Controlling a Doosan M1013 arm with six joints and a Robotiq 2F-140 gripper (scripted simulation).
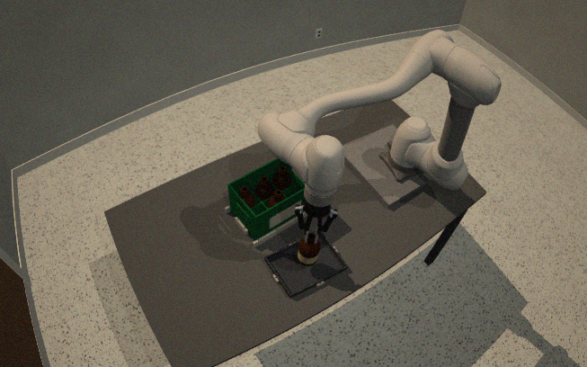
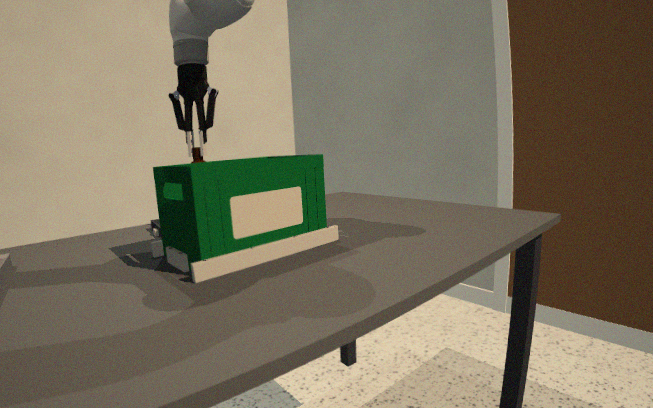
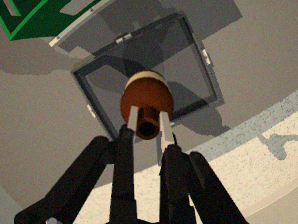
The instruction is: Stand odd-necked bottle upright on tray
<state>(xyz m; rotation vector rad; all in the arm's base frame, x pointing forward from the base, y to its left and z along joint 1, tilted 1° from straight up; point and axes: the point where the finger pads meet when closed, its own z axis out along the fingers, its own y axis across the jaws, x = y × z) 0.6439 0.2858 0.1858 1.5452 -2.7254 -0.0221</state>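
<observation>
The bottle is 9 cm below my hand. Round my hand: crate 3 cm ahead, 28 cm to the right, 14 cm below; then black tray 21 cm below.
</observation>
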